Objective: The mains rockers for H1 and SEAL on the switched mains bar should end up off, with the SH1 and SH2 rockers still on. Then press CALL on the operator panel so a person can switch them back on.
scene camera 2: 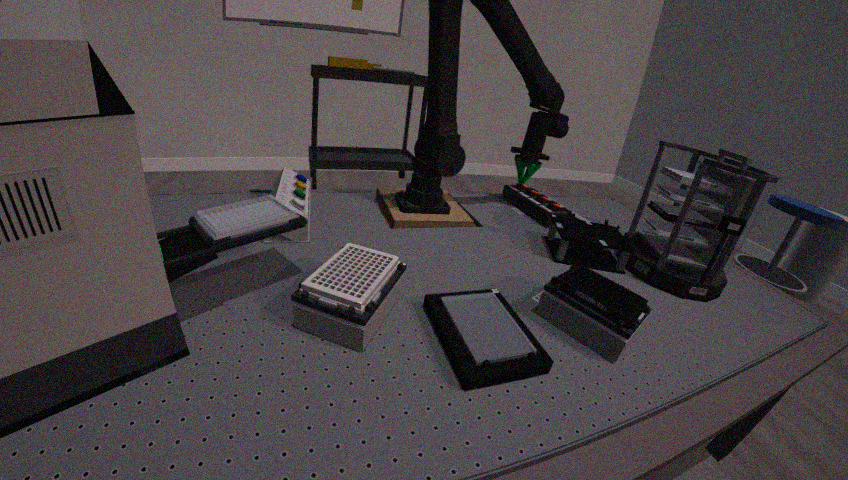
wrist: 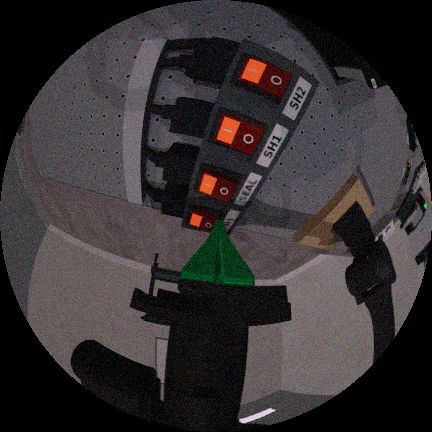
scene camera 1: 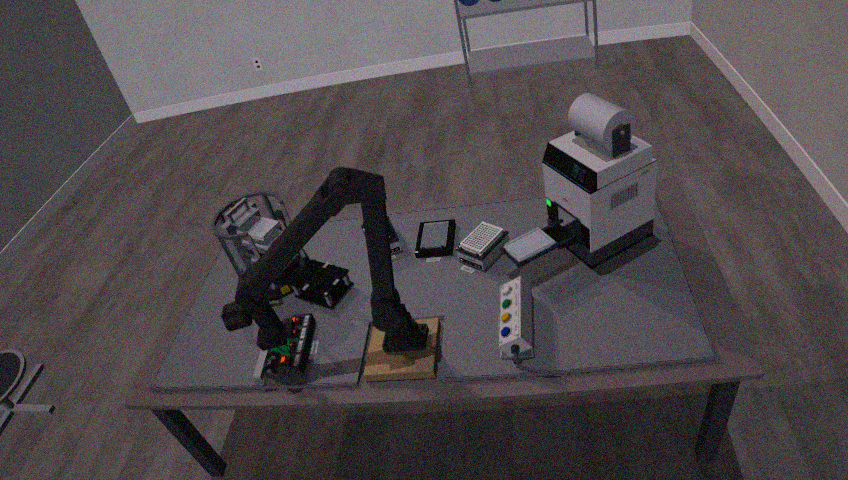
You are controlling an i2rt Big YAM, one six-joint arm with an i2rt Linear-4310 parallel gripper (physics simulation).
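Places are measured from the arm's base along level axes (x ahead, y down, z left), in centimetres.
Where they show: gripper, fingertip midpoint: (scene camera 2: 520, 184) (wrist: 217, 223) (scene camera 1: 290, 354); arm's base, origin of the base link: (scene camera 2: 421, 206) (wrist: 350, 220) (scene camera 1: 406, 339).
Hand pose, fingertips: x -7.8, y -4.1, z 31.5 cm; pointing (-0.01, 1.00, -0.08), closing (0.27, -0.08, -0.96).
Note:
Things, the pixels of their top centre, and the offset from my fingertips. "pt": a spot on its surface instead.
- mains bar, surface spot: (wrist: 231, 100) pt dx +11.0, dy +1.5, dz +3.8 cm
- SH2 rocker, middle of its top: (wrist: 267, 74) dx +13.9, dy +0.2, dz +2.8 cm
- SH1 rocker, middle of its top: (wrist: 239, 135) dx +9.0, dy +0.2, dz +2.4 cm
- SEAL rocker, middle of its top: (wrist: 216, 189) dx +4.0, dy +0.2, dz +1.9 cm
- H1 rocker, middle of its top: (wrist: 202, 224) dx -1.0, dy +0.2, dz +1.4 cm
- operator panel, middle of its top: (scene camera 2: 288, 181) (scene camera 1: 514, 305) (wrist: 377, 246) dx +12.1, dy -2.9, dz -62.0 cm
- black holder, middle of its top: (scene camera 2: 593, 224) (scene camera 1: 316, 272) dx +31.2, dy -2.2, dz -0.1 cm
- plate carousel, middle of its top: (scene camera 2: 719, 149) (scene camera 1: 244, 207) dx +40.0, dy -23.8, dz +19.7 cm
- large white instrument, middle of its top: (scene camera 1: 597, 103) dx +48.4, dy -40.2, dz -88.5 cm
The mains bar (scene camera 1: 307, 340) (scene camera 2: 526, 205) (wrist: 231, 100) lies at the table's front left, its rockers in a row. In the wrist view the SH2 rocker (wrist: 265, 76), SH1 rocker (wrist: 239, 134), SEAL rocker (wrist: 217, 187) and H1 rocker (wrist: 202, 221) all show a lit orange I side and a dark red O side. My gripper (scene camera 2: 521, 182) (wrist: 217, 223) is shut and empty, its green tips at the O side of the H1 rocker, partly hiding it and its label; contact cannot be told. The operator panel (scene camera 1: 512, 321) (scene camera 2: 291, 189) has white, green, yellow and blue buttons; the CALL label is too small to read.
Black plugs (wrist: 185, 116) sit along the bar's side. A black holder (scene camera 1: 324, 284) (scene camera 2: 586, 240) and a plate carousel (scene camera 1: 252, 228) (scene camera 2: 684, 226) stand behind the bar. Plate stands (scene camera 1: 435, 239) (scene camera 2: 351, 285) are mid-table. A large white instrument (scene camera 1: 621, 202) (scene camera 2: 71, 237) stands at the back right.

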